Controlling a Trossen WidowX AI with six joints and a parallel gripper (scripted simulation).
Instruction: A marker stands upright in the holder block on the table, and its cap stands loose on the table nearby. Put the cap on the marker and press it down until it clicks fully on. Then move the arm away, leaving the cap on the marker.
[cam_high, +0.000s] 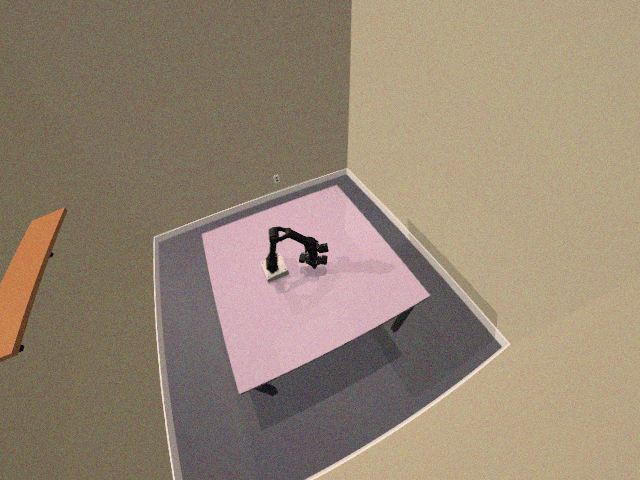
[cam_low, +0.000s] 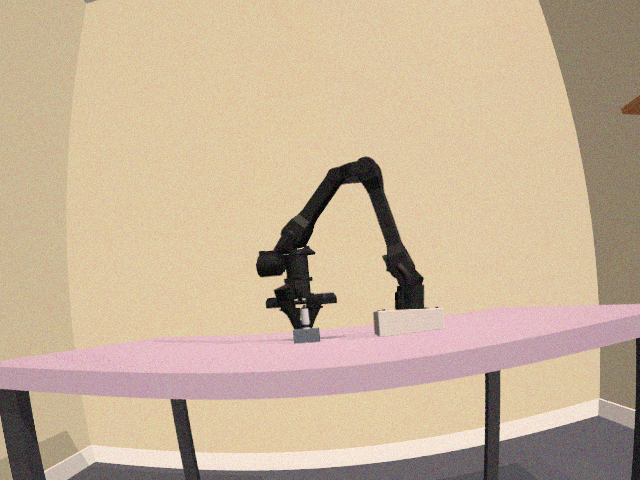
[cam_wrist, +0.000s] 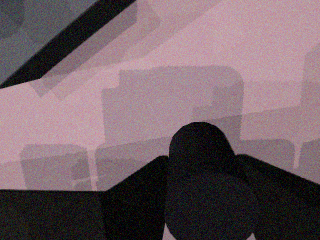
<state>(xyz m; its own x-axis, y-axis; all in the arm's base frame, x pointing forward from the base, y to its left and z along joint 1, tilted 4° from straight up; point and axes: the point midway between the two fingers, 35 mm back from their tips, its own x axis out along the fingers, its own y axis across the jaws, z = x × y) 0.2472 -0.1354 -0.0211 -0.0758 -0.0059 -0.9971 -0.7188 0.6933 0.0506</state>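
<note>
My gripper tip is now 11 cm to the right of the holder block and 1 cm short of it. Round my gripper tip: marker cap: 1 cm above.
</note>
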